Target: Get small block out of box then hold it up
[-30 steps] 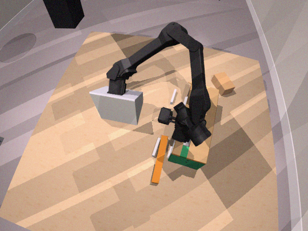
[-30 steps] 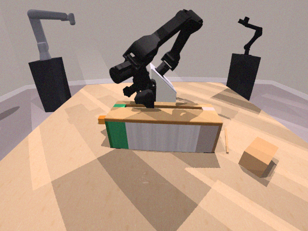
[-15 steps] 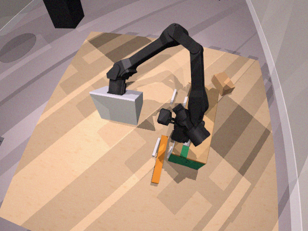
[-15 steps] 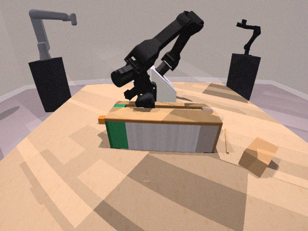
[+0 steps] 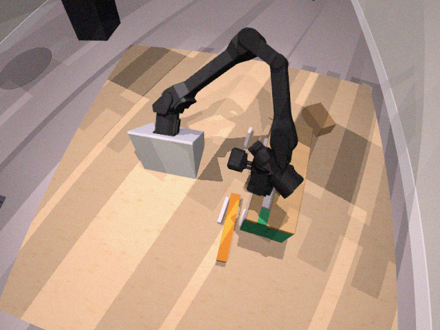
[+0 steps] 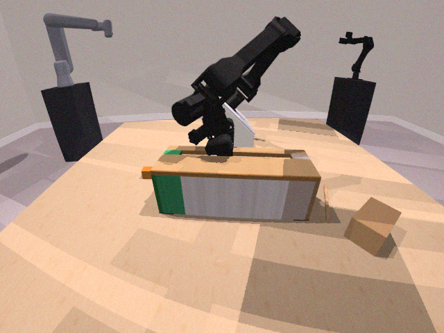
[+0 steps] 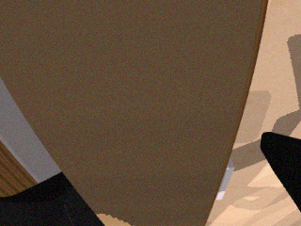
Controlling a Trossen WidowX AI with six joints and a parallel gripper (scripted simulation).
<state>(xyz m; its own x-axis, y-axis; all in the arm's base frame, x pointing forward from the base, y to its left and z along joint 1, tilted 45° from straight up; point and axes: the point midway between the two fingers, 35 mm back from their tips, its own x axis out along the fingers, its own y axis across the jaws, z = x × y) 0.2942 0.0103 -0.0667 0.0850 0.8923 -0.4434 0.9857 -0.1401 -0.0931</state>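
My gripper tip is 50 mm short of the blue block and 10 mm to the right of it. The rest, counted from my gripper tip: wooden box (40 mm ahead, 10 mm to the left, 20 mm below); orange bar (70 mm behind, 180 mm to the right, 70 mm below).
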